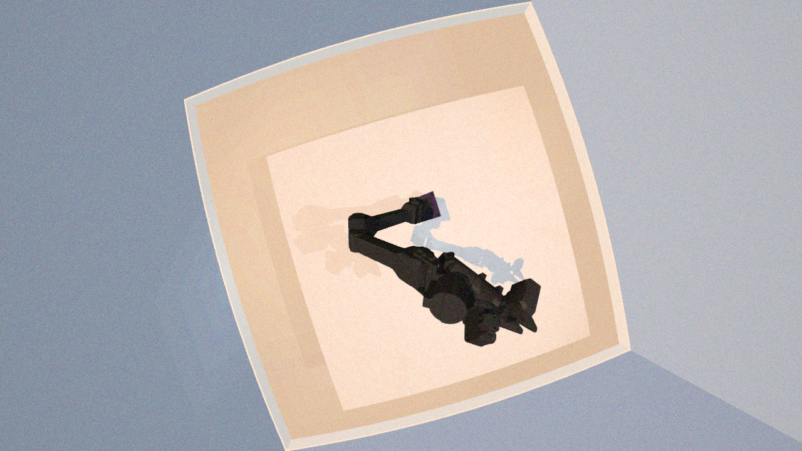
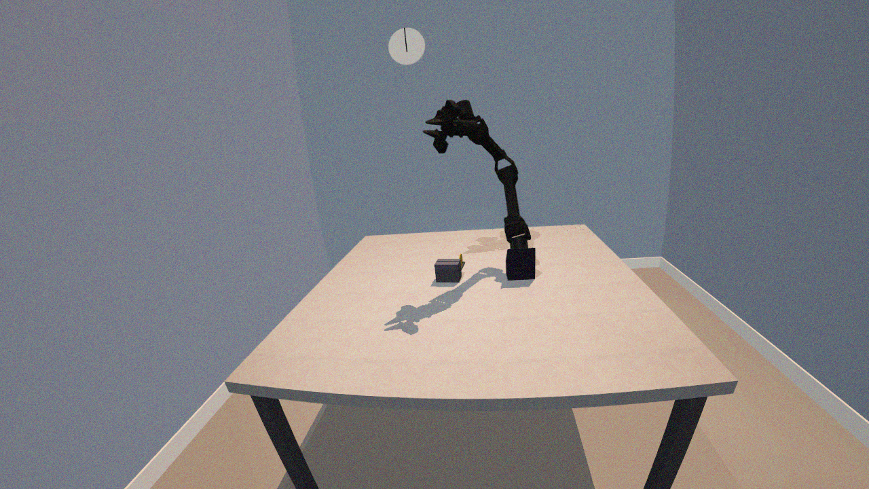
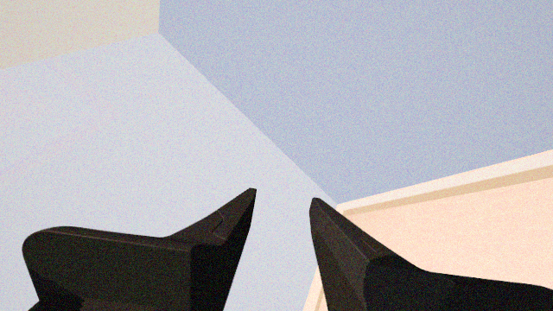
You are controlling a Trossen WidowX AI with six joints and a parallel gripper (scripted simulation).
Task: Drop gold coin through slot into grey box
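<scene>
Right now my gripper tip is 56 cm above the gold coin, 18 cm to the left of it and 6 cm past it.
</scene>
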